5 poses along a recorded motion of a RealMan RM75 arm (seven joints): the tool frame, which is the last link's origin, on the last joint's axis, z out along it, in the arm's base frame.
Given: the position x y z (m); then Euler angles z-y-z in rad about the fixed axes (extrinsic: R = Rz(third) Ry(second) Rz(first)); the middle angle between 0 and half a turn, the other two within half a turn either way.
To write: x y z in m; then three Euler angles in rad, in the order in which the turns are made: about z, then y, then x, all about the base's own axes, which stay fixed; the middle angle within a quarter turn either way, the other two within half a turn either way. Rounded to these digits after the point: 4 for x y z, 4 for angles.
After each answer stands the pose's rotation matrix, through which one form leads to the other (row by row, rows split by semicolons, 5 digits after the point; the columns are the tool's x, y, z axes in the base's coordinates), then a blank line. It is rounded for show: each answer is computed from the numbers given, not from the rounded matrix.
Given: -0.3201, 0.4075, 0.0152, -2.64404, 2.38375, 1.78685
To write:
-0.3201, 0.4075, 0.0152, -1.2313, -0.1479, -2.3955
0.32935 0.93264 -0.14735; 0.72573 -0.15021 0.67138; 0.60402 -0.32806 -0.72632

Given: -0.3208, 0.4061, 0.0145, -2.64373, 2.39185, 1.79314
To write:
-0.3208, 0.4061, 0.0145, -1.2369, -0.1508, -2.4043
0.32400 0.93405 -0.15027; 0.73250 -0.14715 0.66468; 0.59873 -0.32543 -0.73186

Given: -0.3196, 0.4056, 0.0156, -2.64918, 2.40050, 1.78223
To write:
-0.3196, 0.4056, 0.0156, -1.2354, -0.1422, -2.4117
0.32580 0.93476 -0.14168; 0.73482 -0.15607 0.66006; 0.59489 -0.31915 -0.73773

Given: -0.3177, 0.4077, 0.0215, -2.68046, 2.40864, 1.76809
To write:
-0.3177, 0.4077, 0.0215, -1.2571, -0.1315, -2.4184
0.30587 0.94300 -0.13115; 0.73988 -0.14874 0.65609; 0.59918 -0.29771 -0.74320

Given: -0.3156, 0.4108, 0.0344, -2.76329, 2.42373, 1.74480
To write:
-0.3156, 0.4108, 0.0344, -1.3241, -0.1141, -2.4313
0.24259 0.96342 -0.11388; 0.75333 -0.11311 0.64784; 0.61127 -0.24295 -0.75321

